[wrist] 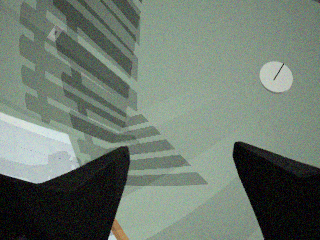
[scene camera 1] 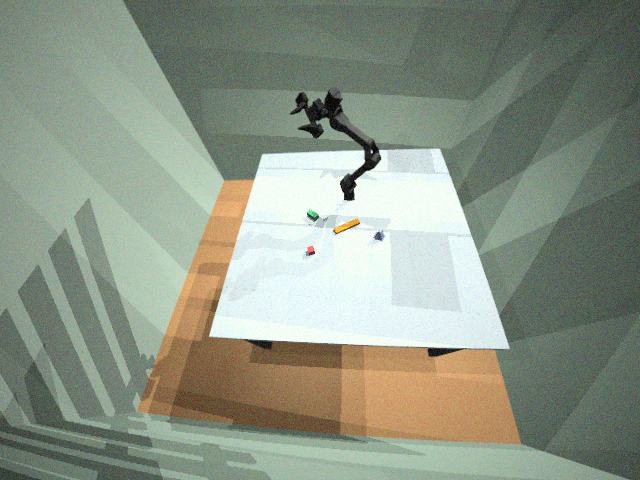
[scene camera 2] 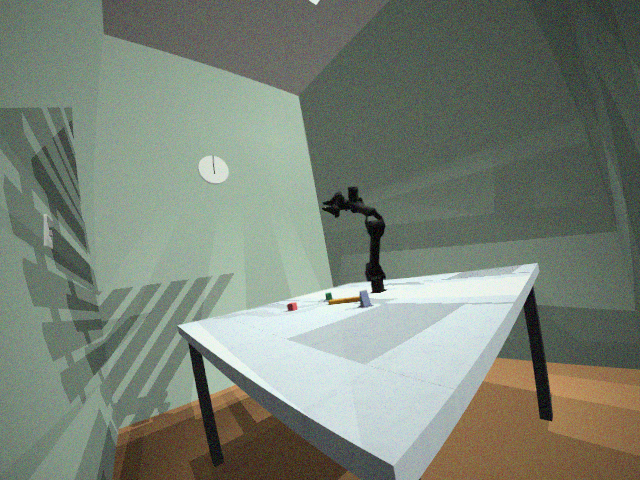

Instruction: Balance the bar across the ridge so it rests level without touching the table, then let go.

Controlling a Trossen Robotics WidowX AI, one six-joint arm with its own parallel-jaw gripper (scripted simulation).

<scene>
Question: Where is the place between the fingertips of my gripper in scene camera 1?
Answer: At 294, 121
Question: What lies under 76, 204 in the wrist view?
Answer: My gripper.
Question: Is my gripper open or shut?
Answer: Open.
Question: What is my gripper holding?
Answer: Nothing.
</scene>
